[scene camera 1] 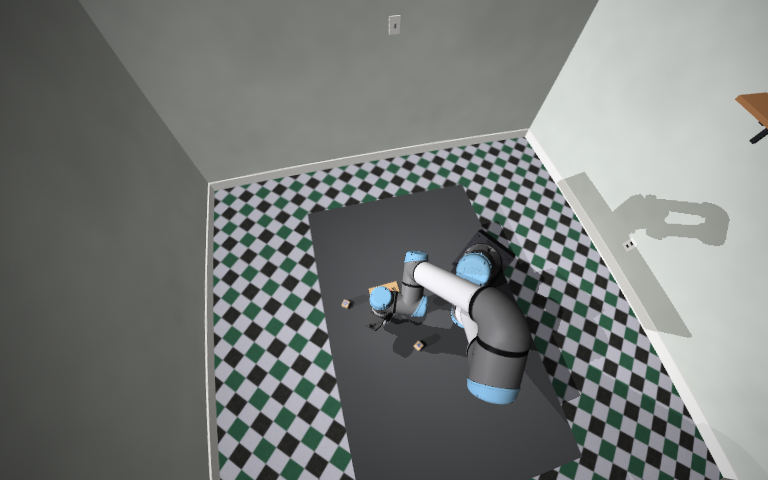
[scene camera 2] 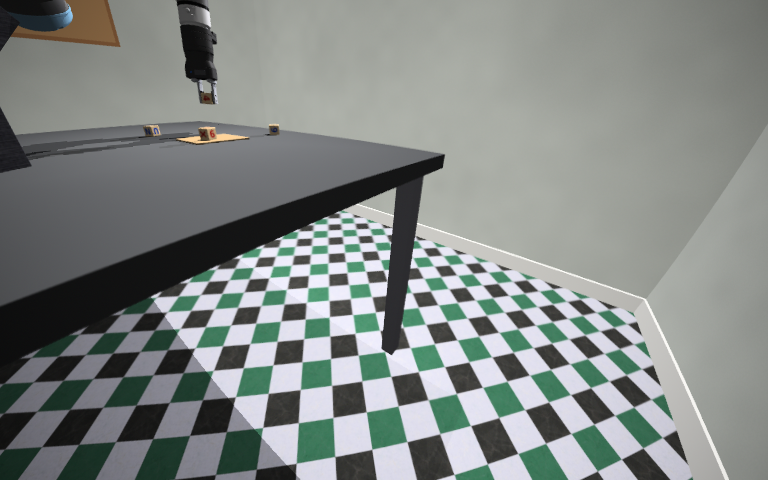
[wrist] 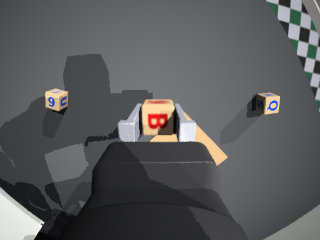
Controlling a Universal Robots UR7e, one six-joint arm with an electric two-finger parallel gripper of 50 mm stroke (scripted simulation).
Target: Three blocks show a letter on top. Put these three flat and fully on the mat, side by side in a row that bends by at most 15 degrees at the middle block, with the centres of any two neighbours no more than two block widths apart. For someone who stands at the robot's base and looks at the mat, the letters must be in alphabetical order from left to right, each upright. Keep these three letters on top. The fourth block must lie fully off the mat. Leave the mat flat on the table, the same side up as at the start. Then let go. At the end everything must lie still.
In view: the gripper (scene camera 2: 209,103).
The gripper is seen too in the wrist view (wrist: 158,113).
